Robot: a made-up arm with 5 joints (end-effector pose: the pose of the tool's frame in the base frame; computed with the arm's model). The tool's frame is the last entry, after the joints.
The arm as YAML. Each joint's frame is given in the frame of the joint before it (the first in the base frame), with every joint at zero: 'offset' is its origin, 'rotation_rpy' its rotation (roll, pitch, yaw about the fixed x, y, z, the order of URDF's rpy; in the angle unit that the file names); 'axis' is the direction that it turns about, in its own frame. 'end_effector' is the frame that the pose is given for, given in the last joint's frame.
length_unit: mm
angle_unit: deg
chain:
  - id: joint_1
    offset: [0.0, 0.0, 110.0]
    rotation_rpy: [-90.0, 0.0, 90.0]
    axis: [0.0, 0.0, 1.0]
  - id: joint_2
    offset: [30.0, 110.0, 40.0]
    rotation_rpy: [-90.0, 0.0, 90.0]
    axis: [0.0, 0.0, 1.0]
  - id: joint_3
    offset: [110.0, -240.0, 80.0]
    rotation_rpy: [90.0, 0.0, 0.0]
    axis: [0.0, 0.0, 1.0]
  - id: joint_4
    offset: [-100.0, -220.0, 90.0]
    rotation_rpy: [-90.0, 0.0, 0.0]
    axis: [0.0, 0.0, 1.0]
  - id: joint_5
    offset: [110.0, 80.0, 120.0]
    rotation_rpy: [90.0, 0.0, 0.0]
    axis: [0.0, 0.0, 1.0]
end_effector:
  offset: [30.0, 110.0, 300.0]
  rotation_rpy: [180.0, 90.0, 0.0]
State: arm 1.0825 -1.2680 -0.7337 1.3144 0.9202
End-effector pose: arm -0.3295 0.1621 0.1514 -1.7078 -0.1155 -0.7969
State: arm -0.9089 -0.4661 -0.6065 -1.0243 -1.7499
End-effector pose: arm -0.5452 -0.2378 0.2591 -2.2020 -1.8339 0.5554
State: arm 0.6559 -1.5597 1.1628 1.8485 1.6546
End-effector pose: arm -0.2703 0.0008 0.3102 -1.8390 -0.9262 1.0629
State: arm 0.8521 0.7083 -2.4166 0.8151 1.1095
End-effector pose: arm -0.3679 -0.3412 -0.1660 0.6296 -0.4859 -0.1663
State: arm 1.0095 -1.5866 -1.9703 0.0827 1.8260
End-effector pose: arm -0.0837 0.2836 0.4862 -0.7229 1.3636 -0.9608
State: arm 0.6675 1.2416 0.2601 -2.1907 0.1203
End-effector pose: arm -0.3601 -0.1778 -0.1613 -0.6834 0.8545 -0.5234
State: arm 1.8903 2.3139 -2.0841 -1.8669 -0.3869
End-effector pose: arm 0.4620 -0.1139 0.5381 -1.9571 1.9107 1.2526
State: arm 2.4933 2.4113 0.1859 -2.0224 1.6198
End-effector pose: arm 0.0212 -0.2989 0.3737 2.2445 0.5187 -0.0359
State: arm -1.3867 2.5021 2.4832 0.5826 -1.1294
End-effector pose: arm 0.2714 0.2974 -0.1893 -0.3796 -0.5301 -1.9428
